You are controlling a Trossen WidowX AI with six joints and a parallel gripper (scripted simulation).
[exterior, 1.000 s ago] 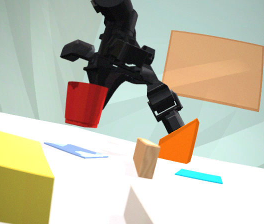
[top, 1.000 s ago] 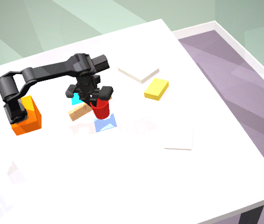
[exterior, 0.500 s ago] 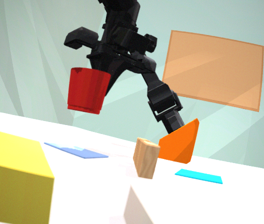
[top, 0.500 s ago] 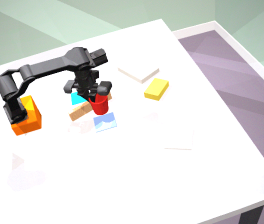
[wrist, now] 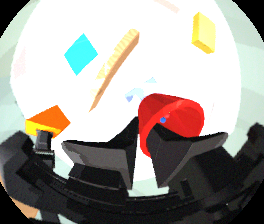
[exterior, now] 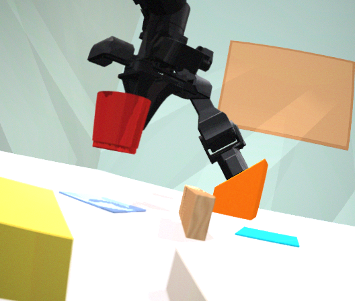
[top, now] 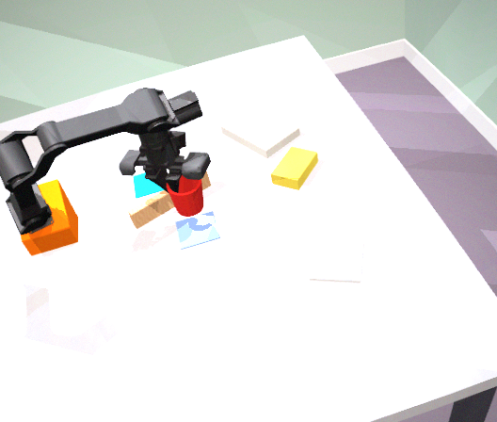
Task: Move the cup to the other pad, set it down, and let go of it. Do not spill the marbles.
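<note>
My gripper tip is now 40 mm to the left of the blue marble, 20 mm short of it and 20 mm above it. Also, from my gripper tip: pale blue pad (120 mm below, 20 mm to the right, 20 mm ahead); then red cup (20 mm to the right, 20 mm ahead); then wooden bar (90 mm to the left, 90 mm below, 10 mm behind).
</note>
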